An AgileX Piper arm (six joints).
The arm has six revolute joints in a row. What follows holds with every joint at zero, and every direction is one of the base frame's. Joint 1 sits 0.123 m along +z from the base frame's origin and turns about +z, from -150 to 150 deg. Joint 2 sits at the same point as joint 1 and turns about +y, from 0 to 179.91 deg. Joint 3 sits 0.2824 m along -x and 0.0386 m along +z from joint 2 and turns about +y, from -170 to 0 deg. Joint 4 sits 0.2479 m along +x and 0.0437 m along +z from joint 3 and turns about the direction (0.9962, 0, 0.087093), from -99.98 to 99.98 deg. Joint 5 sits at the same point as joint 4 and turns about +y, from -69.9 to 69.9 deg. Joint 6 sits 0.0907 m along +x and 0.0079 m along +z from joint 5 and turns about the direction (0.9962, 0, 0.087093), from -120 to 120 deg. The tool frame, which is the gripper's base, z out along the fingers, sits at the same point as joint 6; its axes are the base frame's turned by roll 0, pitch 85 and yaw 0 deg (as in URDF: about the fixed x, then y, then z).
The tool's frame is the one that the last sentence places.
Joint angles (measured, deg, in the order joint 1, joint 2, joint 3, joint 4, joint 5, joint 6), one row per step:
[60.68, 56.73, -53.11, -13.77, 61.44, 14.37]
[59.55, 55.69, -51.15, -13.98, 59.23, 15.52]
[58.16, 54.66, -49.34, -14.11, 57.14, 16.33]
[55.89, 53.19, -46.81, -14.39, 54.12, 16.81]
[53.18, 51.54, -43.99, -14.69, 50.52, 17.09]
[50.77, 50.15, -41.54, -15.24, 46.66, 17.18]
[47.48, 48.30, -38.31, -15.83, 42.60, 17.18]
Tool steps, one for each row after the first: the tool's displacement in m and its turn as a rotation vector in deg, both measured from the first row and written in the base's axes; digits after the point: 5 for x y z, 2 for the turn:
[0.00142, -0.00405, -0.00523, 1.45, -0.41, -1.56]
[0.00321, -0.00854, -0.00988, 2.82, -0.89, -3.11]
[0.00619, -0.01547, -0.01627, 4.48, -1.97, -5.01]
[0.00942, -0.02332, -0.02325, 6.38, -3.42, -7.00]
[0.01256, -0.02953, -0.02872, 8.30, -5.39, -8.40]
[0.01540, -0.03907, -0.03699, 9.93, -7.47, -10.49]

